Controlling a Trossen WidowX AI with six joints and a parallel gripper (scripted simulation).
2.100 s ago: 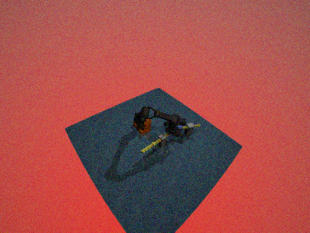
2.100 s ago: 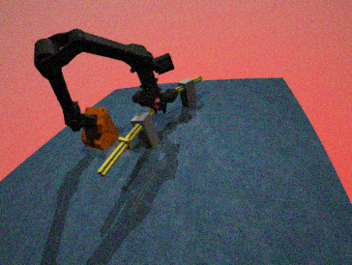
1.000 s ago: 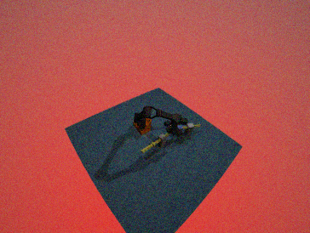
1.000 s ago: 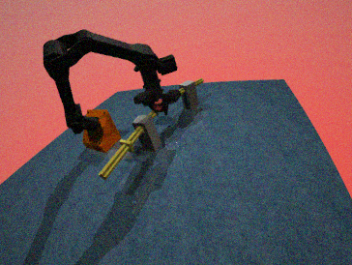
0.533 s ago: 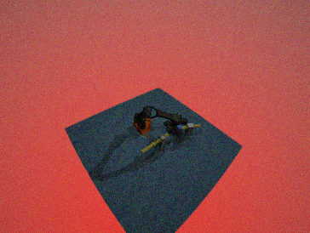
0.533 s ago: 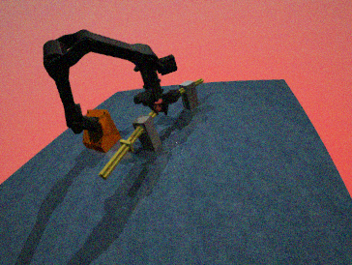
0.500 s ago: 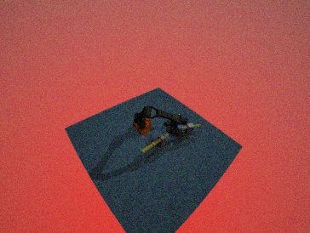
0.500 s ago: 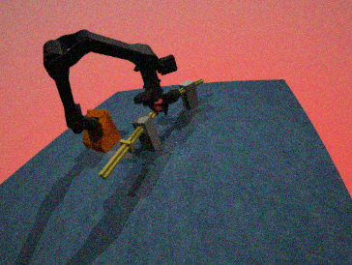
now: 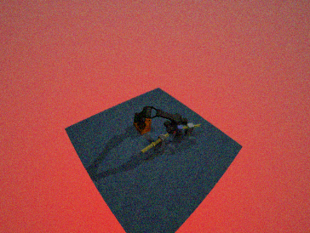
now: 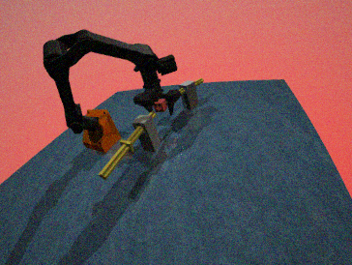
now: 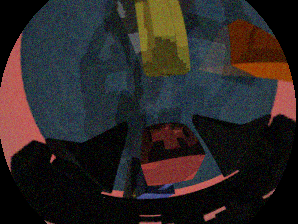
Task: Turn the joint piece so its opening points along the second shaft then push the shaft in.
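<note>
My gripper tip is now 2 cm to the right of the red square joint piece and 4 cm below it.
</note>
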